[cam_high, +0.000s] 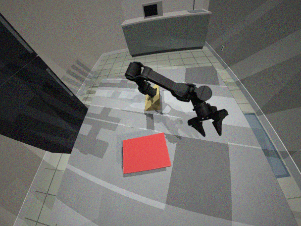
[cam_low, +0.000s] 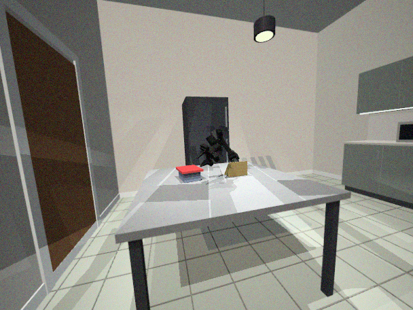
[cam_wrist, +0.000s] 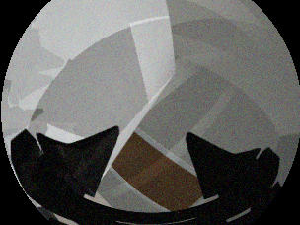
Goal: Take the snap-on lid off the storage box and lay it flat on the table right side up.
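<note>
My gripper tip is now 32 cm to the left of the red lid, 11 cm above it and 5 cm short of it. Also, from my gripper tip: storage box: 32 cm to the right, 15 cm below, 5 cm ahead.
</note>
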